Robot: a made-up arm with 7 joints. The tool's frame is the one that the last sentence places.
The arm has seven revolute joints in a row. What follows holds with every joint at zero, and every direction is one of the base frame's. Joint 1 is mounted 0.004 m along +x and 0.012 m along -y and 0.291 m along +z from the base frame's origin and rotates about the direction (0.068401, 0.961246, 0.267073), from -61.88 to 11.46 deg. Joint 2 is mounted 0.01 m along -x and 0.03 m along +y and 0.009 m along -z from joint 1 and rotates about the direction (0.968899, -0.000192, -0.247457), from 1.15 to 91.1 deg. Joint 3 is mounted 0.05 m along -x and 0.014 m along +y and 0.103 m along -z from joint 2 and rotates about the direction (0.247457, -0.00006, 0.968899), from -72.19 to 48.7 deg. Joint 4 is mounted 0.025 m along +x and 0.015 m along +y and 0.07 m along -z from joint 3 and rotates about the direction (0.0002, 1, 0.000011), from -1.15 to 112.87 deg. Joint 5 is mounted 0.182 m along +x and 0.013 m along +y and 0.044 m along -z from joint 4 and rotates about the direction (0.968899, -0.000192, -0.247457), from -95.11 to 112.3 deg. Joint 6 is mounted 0.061 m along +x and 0.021 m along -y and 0.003 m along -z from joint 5 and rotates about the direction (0.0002, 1, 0.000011), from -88.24 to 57.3 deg. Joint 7 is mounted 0.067 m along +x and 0.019 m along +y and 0.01 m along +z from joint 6 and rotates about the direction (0.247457, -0.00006, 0.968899), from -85.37 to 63.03 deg. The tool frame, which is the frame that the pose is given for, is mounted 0.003 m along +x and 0.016 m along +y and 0.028 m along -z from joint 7; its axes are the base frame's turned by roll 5.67, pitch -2.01 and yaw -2.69 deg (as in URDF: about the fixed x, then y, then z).
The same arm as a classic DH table. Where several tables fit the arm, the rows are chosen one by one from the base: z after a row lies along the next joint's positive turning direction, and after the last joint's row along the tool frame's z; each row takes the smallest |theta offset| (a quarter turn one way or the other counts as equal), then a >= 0, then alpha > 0; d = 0 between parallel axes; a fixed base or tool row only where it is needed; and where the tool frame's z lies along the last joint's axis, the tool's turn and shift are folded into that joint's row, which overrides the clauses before.
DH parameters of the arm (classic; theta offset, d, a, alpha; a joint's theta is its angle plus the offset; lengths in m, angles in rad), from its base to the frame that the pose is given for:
base (fixed): -0.071 0.2942 0.0048 -1.3004
joint 1: -1.3111 0.0136 -0.019 -1.5708
joint 2: 1.2915 -0.0304 -0.014 1.5708
joint 3: 1.5708 -0.1738 0.0415 -1.5708
joint 4: -1.5708 0.028 0.0024 -1.5708
joint 5: 0 0.2471 0.0122 1.5708
joint 6: 1.5708 -0.002 0.0624 1.5708
joint 7: -1.2421 0.0458 -0.012 0.3052
tool (fixed): 1.2093 -0.0482 0 0
Joint limits (rad, base to tool): -1.08..0.2 0.0201..1.59 -1.26..0.85 -0.0201..1.97 -1.66..1.96 -1.5401..1.0001 -1.49..1.1001

